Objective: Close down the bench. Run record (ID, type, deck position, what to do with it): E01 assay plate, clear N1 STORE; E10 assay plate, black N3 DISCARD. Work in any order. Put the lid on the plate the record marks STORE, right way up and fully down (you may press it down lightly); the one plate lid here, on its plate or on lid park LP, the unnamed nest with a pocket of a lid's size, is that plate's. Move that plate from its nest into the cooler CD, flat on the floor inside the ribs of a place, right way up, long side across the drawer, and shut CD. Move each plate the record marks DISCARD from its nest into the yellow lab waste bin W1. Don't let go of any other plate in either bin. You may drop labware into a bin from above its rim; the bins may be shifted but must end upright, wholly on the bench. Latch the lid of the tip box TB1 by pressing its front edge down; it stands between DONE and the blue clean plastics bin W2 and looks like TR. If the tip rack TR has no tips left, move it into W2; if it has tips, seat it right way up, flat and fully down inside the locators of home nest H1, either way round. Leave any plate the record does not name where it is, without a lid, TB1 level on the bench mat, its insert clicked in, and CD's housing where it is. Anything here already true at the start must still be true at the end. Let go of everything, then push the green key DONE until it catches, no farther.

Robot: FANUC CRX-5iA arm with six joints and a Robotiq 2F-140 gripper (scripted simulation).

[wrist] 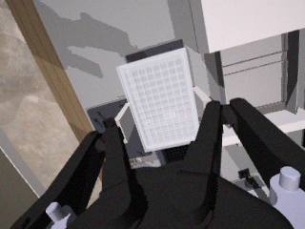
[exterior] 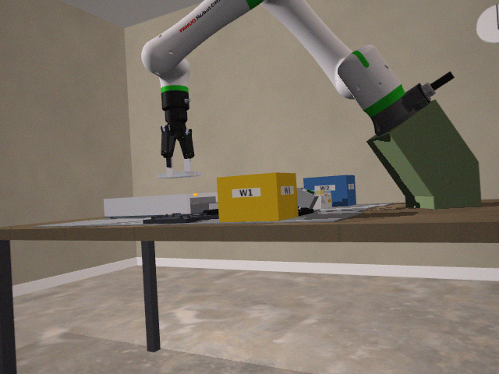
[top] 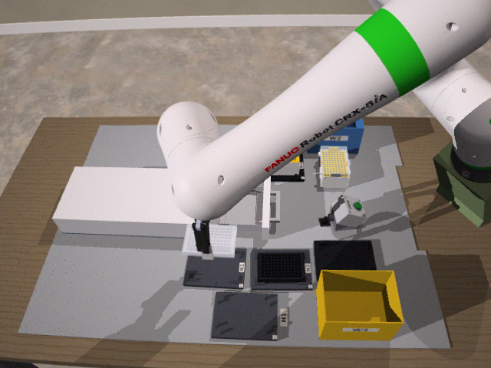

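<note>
Now: the cooler drawer 19 cm to the right of my hand and 14 cm below it. The rest, counted from my hand: black plate (18 cm behind, 2 cm to the right, 15 cm below); home nest H1 (11 cm behind, 12 cm to the left, 16 cm below); nest N1 (16 cm below).
</note>
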